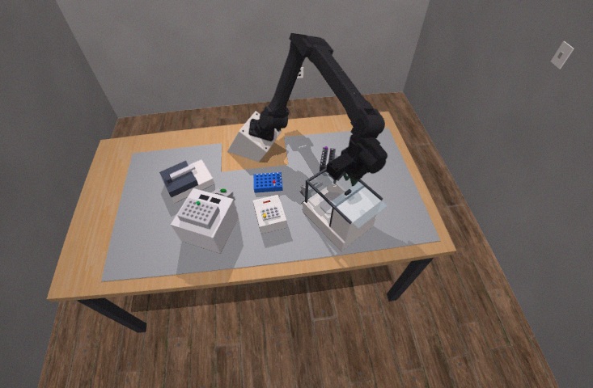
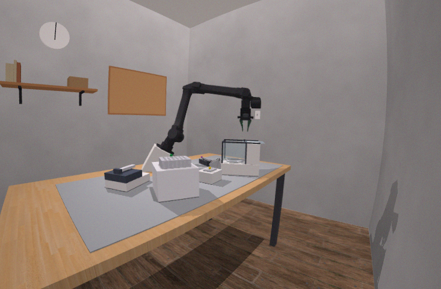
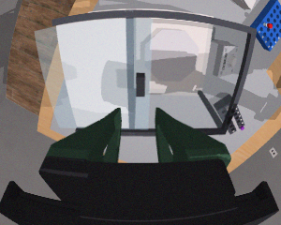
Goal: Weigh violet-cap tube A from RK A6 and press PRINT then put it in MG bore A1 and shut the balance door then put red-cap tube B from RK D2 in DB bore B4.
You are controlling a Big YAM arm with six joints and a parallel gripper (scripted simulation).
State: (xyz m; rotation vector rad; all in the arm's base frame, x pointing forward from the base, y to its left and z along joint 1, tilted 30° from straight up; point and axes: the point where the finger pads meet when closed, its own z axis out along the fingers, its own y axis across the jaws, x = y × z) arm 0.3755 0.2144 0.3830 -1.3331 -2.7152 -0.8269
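Now: the balance door 70 mm below my hand, 20 mm to the left of it and 20 mm ahead of it. From my hand the other things lie so: yellow-capped tube (310 mm to the right, 220 mm below, 20 mm ahead); dry block (300 mm to the right, 250 mm below, 20 mm behind); magnet block (340 mm behind, 260 mm below, 50 mm to the right).
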